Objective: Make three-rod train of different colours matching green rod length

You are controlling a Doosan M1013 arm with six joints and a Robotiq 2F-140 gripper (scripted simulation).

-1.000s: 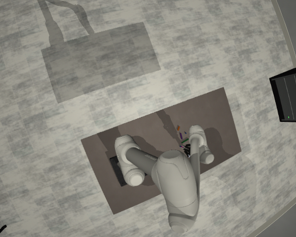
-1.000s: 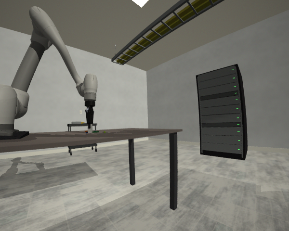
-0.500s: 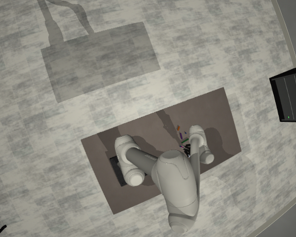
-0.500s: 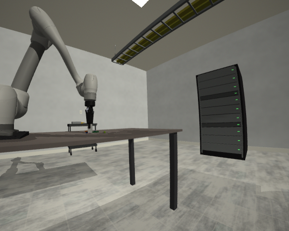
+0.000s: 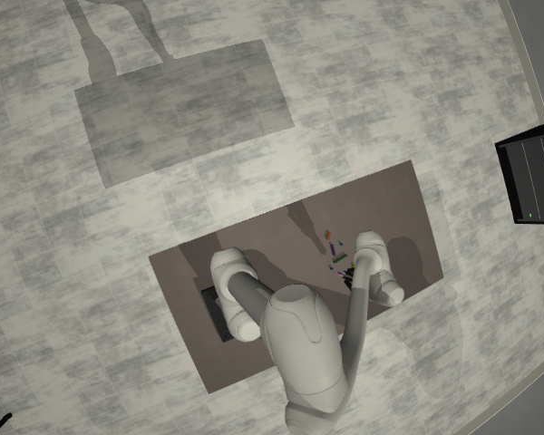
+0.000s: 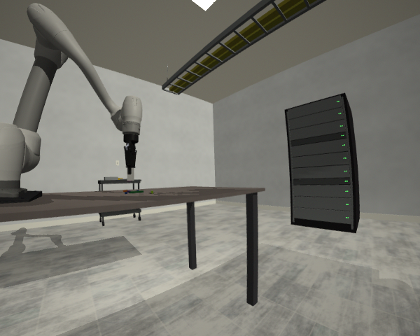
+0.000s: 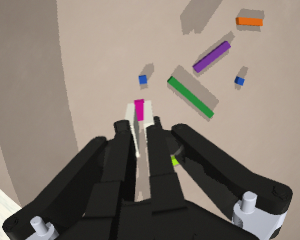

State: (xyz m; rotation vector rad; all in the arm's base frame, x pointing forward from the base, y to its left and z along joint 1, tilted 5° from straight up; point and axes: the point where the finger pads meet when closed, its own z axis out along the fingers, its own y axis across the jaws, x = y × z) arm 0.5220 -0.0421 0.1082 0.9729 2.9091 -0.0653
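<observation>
My hand is 9 cm above the green rod, 5 cm to the right of it and 5 cm short of it. The rest, counted from my hand: magenta rod: 3 cm below; lime rod: 10 cm ahead, 9 cm below, 4 cm to the right; purple rod: 11 cm to the left, 9 cm below, 2 cm ahead.
</observation>
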